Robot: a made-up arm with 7 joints. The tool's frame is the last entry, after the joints. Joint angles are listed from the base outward.
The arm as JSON. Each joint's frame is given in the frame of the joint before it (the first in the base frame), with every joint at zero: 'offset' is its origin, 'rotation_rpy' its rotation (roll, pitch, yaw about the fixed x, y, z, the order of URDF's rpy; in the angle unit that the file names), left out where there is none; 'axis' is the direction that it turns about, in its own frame. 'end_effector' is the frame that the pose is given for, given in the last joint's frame.
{
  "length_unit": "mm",
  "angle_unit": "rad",
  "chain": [
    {
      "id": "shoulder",
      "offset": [
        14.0,
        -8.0,
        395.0
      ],
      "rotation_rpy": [
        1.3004,
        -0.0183,
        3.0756
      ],
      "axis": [
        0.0,
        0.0,
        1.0
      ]
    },
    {
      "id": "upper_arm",
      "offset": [
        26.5,
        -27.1,
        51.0
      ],
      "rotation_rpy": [
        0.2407,
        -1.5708,
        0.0
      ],
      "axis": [
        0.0,
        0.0,
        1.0
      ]
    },
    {
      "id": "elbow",
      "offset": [
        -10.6,
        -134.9,
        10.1
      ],
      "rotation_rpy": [
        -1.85,
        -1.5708,
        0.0
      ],
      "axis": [
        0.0,
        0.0,
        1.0
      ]
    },
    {
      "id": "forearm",
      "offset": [
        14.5,
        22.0,
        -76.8
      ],
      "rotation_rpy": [
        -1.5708,
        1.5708,
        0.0
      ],
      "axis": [
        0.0,
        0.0,
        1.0
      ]
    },
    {
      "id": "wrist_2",
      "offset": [
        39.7,
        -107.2,
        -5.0
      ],
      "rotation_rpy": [
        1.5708,
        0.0,
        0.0
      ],
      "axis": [
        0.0,
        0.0,
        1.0
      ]
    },
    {
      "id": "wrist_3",
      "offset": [
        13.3,
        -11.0,
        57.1
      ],
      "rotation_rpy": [
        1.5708,
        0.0,
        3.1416
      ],
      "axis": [
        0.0,
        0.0,
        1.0
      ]
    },
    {
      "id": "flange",
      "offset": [
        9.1,
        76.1,
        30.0
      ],
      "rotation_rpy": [
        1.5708,
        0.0,
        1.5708
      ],
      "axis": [
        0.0,
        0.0,
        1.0
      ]
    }
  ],
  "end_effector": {
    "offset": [
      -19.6,
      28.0,
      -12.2
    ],
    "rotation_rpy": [
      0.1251,
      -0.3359,
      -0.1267
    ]
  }
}
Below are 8 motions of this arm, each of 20 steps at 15 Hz.
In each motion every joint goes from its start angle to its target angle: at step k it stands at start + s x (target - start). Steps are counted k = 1, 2, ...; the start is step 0. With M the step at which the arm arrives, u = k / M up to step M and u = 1 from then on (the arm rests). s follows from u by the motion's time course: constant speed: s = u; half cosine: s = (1 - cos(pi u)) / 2; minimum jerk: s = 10 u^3 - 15 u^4 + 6 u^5.
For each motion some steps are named. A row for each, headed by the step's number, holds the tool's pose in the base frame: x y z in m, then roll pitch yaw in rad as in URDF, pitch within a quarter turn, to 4 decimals.
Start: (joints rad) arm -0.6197 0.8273 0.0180 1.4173 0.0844 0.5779 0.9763
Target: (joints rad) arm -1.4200 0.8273 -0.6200 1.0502 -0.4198 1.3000 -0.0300
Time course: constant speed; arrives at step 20
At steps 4, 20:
4: 0.1928 0.3826 0.1751 1.5642 0.0999 1.3099
20: 0.3751 0.3119 0.3453 0.8215 0.7788 0.6444

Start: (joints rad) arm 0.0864 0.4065 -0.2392 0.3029 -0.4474 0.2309 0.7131
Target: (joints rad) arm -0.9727 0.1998 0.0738 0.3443 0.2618 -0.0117 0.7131
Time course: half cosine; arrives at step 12
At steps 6, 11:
6: 0.2750 0.1695 0.1103 0.4623 -0.2196 0.3861
11: 0.3951 0.1185 0.2679 0.3335 -0.8578 0.4111

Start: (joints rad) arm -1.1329 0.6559 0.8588 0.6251 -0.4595 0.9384 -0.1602
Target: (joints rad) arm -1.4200 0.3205 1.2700 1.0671 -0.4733 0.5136 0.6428
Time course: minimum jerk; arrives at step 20
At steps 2, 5, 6, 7, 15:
2: 0.3523 0.3392 0.2725 -0.6278 -0.1215 0.2163
5: 0.3607 0.3264 0.2645 -0.6785 -0.0872 0.2763
6: 0.3661 0.3177 0.2598 -0.7091 -0.0610 0.3107
7: 0.3727 0.3065 0.2545 -0.7447 -0.0246 0.3487
15: 0.4286 0.1737 0.2335 -0.9766 0.4762 0.4959

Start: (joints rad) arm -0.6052 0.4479 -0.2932 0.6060 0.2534 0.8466 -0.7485
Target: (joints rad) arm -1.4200 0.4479 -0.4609 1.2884 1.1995 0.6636 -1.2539
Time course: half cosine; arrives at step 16
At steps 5, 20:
5: 0.3665 0.2455 0.1505 0.1453 1.1261 -0.7473
20: 0.4830 0.1966 0.3569 1.9535 1.2618 0.8120

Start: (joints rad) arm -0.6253 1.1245 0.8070 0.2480 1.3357 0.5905 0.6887
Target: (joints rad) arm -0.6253 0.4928 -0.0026 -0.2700 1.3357 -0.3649 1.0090
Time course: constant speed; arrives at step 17
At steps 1, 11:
1: 0.1573 0.3714 0.4725 2.4720 -1.3464 0.3930
11: 0.2757 0.2438 0.3730 3.0250 -0.8577 -1.0952

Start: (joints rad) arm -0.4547 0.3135 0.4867 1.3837 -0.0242 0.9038 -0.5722
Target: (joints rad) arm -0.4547 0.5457 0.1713 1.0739 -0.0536 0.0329 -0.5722
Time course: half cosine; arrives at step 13
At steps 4, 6, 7, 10, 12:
4: 0.0599 0.2750 -0.0202 -1.0797 1.0673 -0.6699
6: 0.0933 0.3073 -0.0034 -0.6171 0.9503 -0.3941
7: 0.1117 0.3220 0.0085 -0.4326 0.8657 -0.3182
10: 0.1587 0.3498 0.0469 -0.0772 0.6268 -0.2776
12: 0.1744 0.3558 0.0624 0.0242 0.5436 -0.3001

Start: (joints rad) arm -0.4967 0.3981 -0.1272 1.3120 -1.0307 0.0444 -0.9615
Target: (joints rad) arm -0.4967 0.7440 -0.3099 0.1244 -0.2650 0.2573 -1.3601
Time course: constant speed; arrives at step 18
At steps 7, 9, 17, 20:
7: 0.2519 0.2884 0.0326 -0.5582 -0.0891 -0.8891
9: 0.2798 0.2850 0.0588 -0.4653 -0.0819 -1.0551
17: 0.3524 0.2354 0.1777 -0.1618 0.1622 -1.6363
20: 0.3564 0.2259 0.1929 -0.1356 0.2096 -1.6970

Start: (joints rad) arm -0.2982 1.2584 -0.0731 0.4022 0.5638 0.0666 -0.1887
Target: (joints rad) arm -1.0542 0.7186 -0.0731 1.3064 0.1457 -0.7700 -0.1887
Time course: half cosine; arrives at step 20
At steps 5, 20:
5: 0.2584 0.3768 0.3444 1.6551 0.4642 -0.0363
20: 0.3454 0.3203 0.2665 0.9635 -0.2448 -0.5342

